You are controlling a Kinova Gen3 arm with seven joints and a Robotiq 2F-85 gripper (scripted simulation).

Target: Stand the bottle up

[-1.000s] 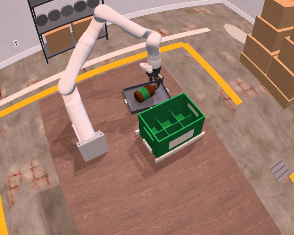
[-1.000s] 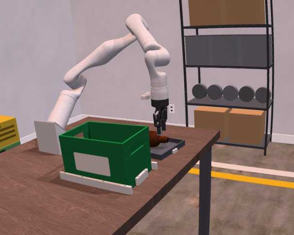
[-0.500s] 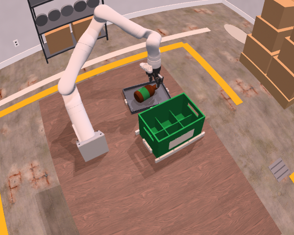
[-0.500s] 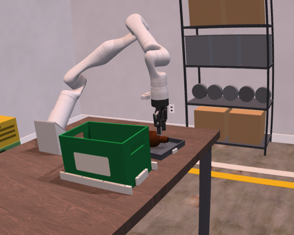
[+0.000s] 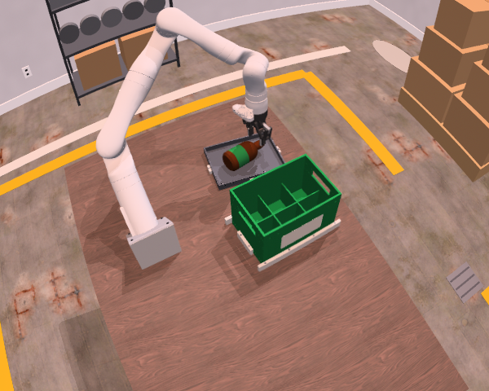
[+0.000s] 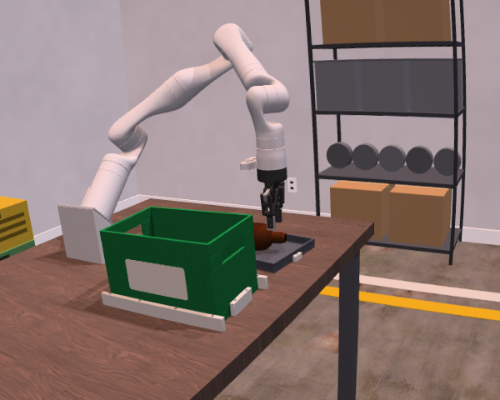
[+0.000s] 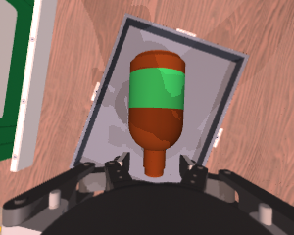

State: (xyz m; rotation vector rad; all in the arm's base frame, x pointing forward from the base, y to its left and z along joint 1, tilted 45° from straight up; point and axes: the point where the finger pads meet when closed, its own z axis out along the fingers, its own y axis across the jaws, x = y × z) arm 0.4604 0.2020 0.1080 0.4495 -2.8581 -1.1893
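Right now my hand is 50 mm past the bottle, 10 mm to the left of it and 50 mm above it. From my hand the other things lie so: green crate: 50 mm behind, 320 mm to the right; dark grey tray: 50 mm behind, 20 mm to the right, 80 mm below.
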